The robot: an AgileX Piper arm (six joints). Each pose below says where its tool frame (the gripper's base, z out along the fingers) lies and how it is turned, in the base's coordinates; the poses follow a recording.
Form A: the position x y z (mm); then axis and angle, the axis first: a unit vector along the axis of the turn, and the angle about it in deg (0 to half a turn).
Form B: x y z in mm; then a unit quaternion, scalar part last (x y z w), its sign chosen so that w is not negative. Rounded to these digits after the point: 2 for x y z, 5 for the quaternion.
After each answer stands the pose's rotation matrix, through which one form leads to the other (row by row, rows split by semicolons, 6 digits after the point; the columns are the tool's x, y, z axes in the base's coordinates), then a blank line. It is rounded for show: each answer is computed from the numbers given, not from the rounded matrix.
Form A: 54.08 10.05 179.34 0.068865 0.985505 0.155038 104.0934
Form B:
54.08 10.05 179.34 0.05430 0.77708 0.12225 0.61502
-0.237606 -0.065979 0.969118; 0.234764 0.964213 0.123204; -0.942565 0.256788 -0.213613

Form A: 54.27 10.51 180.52 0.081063 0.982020 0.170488 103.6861
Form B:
54.27 10.51 180.52 0.06374 0.77218 0.13406 0.61782
-0.228476 -0.067207 0.971227; 0.264087 0.955931 0.128274; -0.937047 0.285796 -0.200659

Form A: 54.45 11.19 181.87 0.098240 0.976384 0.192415 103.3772
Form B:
54.45 11.19 181.87 0.07708 0.76612 0.15098 0.61994
-0.219477 -0.069082 0.973169; 0.305306 0.942527 0.135762; -0.926616 0.326911 -0.185771

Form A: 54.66 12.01 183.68 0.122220 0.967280 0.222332 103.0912
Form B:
54.66 12.01 183.68 0.09571 0.75748 0.17411 0.62189
-0.208181 -0.071556 0.975469; 0.361552 0.921051 0.144725; -0.908813 0.382812 -0.165874

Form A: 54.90 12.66 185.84 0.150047 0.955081 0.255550 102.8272
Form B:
54.90 12.66 185.84 0.11729 0.74656 0.19976 0.62369
-0.194499 -0.074050 0.978104; 0.424295 0.892683 0.151955; -0.884389 0.444560 -0.142207

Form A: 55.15 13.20 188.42 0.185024 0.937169 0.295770 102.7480
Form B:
55.15 13.20 188.42 0.14455 0.73215 0.23107 0.62423
-0.178875 -0.076818 0.980868; 0.500141 0.851428 0.157888; -0.847268 0.518815 -0.113880

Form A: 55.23 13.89 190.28 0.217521 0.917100 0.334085 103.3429
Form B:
55.23 13.89 190.28 0.17064 0.71943 0.26208 0.62017
-0.172544 -0.079541 0.981785; 0.570593 0.804395 0.165448; -0.802903 0.588746 -0.093408

